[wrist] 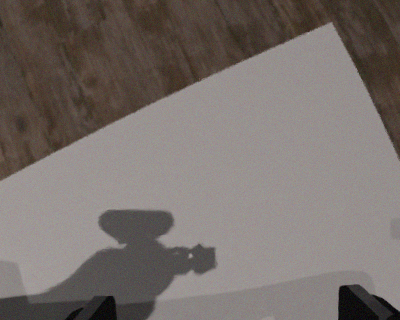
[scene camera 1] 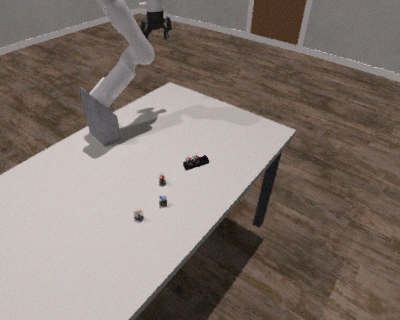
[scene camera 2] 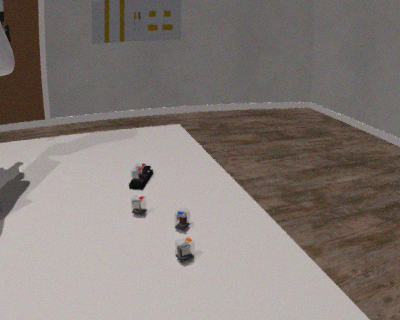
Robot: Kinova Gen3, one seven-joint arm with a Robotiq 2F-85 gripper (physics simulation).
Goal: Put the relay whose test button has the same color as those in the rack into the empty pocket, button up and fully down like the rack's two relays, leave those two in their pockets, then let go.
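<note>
A black rack (scene camera 1: 201, 162) (scene camera 2: 137, 185) lies on the table and holds two relays with red buttons; its pocket at the end away from them is hard to make out. A loose relay with a red button (scene camera 1: 162, 180) (scene camera 2: 139, 205) stands upright near the rack. A relay with a blue button (scene camera 1: 163, 201) (scene camera 2: 182, 220) and one with an orange button (scene camera 1: 139, 215) (scene camera 2: 184, 251) stand upright farther off. My gripper (scene camera 1: 156, 36) (wrist: 227, 305) is open and empty, high above the table by the arm's base, far from the relays and the rack.
The white table (scene camera 1: 90, 240) (scene camera 2: 90, 280) (wrist: 280, 150) carries the arm's grey base plate (scene camera 1: 102, 122) at its far left edge. The arm's shadow falls on the tabletop. The rack is nearer the right table edge in the first scene view than the base.
</note>
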